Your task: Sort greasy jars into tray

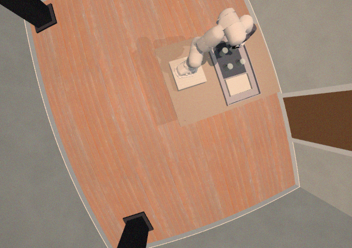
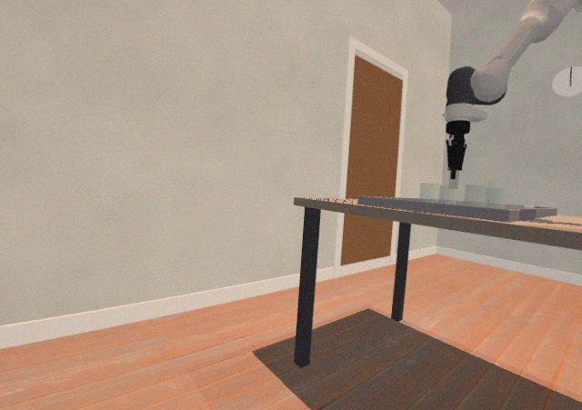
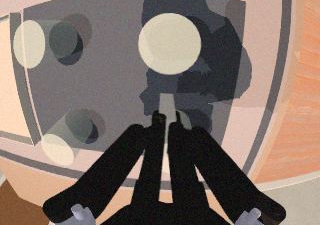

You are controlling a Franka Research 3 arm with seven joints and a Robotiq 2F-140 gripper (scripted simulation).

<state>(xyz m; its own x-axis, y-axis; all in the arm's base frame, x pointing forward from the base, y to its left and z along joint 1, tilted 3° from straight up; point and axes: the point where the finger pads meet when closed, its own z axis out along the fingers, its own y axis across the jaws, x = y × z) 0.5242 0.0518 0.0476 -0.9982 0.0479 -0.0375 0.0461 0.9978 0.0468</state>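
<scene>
The grey drying mat is 11 cm below my hand, 8 cm to the right of it and 1 cm behind it. Round my hand: tray: 40 cm to the right, 10 cm below, 2 cm behind.
</scene>
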